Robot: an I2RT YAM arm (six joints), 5 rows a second.
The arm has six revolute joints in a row. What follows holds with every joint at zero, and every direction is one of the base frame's. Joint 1 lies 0.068 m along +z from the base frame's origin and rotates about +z. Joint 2 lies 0.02 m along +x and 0.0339 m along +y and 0.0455 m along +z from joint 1 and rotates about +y. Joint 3 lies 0.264 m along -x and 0.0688 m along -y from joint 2 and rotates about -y. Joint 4 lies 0.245 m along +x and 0.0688 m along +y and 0.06 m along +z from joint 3 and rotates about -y. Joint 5 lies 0.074 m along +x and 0.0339 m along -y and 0.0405 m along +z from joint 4 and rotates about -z. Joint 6 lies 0.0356 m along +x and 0.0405 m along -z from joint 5 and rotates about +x. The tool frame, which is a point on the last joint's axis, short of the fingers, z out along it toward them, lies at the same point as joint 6; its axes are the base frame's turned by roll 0, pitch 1.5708 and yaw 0 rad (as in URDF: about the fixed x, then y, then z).
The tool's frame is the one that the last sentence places.
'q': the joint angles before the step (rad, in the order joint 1, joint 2, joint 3, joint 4, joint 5, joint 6). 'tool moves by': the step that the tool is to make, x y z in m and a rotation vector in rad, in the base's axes. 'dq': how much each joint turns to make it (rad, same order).
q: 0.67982, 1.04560, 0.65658, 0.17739, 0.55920, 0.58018
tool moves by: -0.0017, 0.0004, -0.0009, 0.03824, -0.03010, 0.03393
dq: 0.00145, -0.00839, -0.02548, 0.06185, -0.03392, 0.00523
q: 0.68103, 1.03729, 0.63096, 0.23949, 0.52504, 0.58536
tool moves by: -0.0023, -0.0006, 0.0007, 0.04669, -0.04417, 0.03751
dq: -0.00103, -0.01336, -0.02884, 0.07743, -0.03933, 0.00366
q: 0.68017, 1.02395, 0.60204, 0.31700, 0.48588, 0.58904
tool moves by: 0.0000, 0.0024, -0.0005, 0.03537, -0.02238, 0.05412
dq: 0.00053, 0.00565, -0.01425, 0.05527, -0.05456, 0.00969
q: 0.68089, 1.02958, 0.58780, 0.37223, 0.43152, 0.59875
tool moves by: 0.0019, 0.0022, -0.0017, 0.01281, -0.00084, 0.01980
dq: -0.00072, 0.01512, -0.00212, 0.02236, -0.02110, 0.00880
